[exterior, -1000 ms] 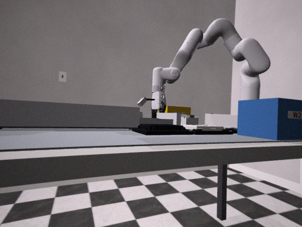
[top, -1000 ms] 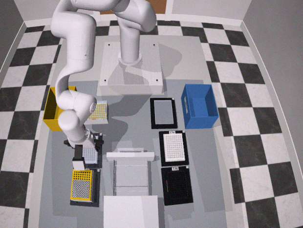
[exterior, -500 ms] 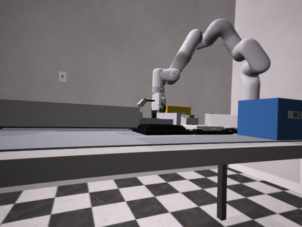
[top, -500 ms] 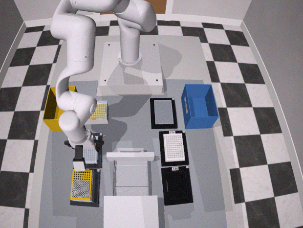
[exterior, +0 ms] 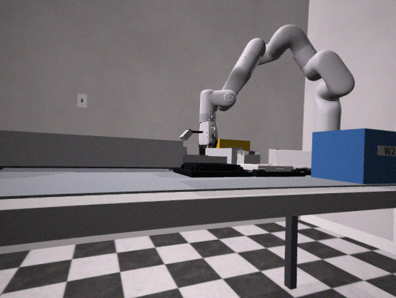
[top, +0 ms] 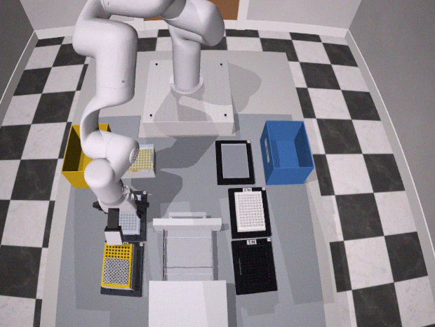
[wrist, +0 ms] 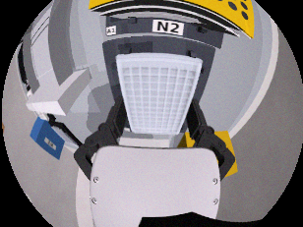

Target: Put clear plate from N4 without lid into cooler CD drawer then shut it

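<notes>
Now: hand 1 cm above the clear plate. From my hand the other things lie so: yellow bin (16 cm behind, 16 cm to the right, 1 cm above); then yellow tube rack (16 cm ahead, 1 cm to the left, 2 cm above); then dark nest N4 (3 cm below).
</notes>
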